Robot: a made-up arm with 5 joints.
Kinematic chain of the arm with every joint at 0, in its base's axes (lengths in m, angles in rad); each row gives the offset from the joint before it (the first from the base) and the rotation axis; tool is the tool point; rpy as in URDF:
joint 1: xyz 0.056 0 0.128 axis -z
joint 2: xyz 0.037 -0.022 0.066 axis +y
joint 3: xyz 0.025 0 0.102 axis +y
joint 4: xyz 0.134 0 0.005 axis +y
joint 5: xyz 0.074 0.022 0 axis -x
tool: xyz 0 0 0 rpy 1.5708 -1.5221 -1.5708
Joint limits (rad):
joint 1: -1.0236..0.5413
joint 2: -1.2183..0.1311
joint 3: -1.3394..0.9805
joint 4: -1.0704..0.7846
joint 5: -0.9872..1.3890
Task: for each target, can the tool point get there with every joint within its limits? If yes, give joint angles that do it. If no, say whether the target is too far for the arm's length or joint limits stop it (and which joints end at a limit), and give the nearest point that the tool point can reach.
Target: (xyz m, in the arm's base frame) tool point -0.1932 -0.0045 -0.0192
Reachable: no: joint limits stop it (at a limit: joint 2, joint 3, joint 4) | nearest point -0.1740 -0.0042 0.2878 | short by 0.308 m
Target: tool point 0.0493 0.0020 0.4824
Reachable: yes | joints 0.2975 -0.6010 -0.6660 -0.9110 0.6053
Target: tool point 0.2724 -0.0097 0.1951
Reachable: yes | joints 0.0447 -0.2418 0.7547 0.0986 1.0846
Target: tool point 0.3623 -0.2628 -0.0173
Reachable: no: too far | nearest point 0.2492 -0.1161 0.1479 | short by 0.248 m
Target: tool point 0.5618 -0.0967 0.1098
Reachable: no: too far | nearest point 0.3186 -0.0502 0.2123 | short by 0.268 m
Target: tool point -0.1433 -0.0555 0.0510
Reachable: no: joint limits stop it (at a limit: joint 2, joint 3, joint 4) | nearest point -0.1656 -0.0617 0.2878 | short by 0.238 m
